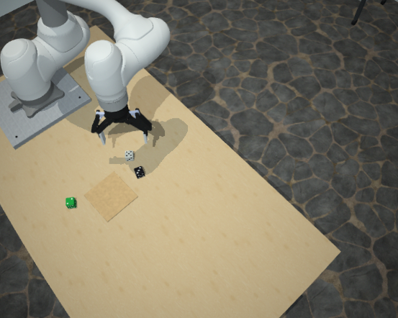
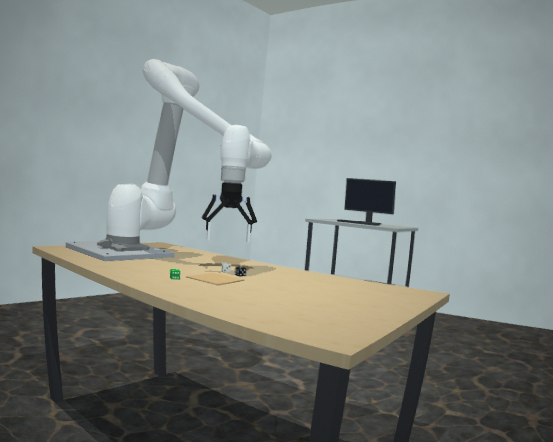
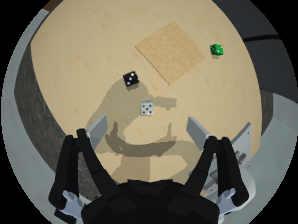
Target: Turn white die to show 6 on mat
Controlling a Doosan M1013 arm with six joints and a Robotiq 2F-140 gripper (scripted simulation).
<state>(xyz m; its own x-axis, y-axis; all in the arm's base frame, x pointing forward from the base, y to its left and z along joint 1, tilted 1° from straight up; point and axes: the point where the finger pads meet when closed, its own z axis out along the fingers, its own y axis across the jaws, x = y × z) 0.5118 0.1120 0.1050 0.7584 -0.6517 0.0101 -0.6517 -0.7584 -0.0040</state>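
Now: hand 11 cm above the white die. Also, from my hand: green die: 1 cm ahead, 27 cm to the right, 11 cm below; tan mat: 8 cm ahead, 15 cm to the right, 12 cm below; black die: 8 cm ahead, 2 cm to the right, 11 cm below.
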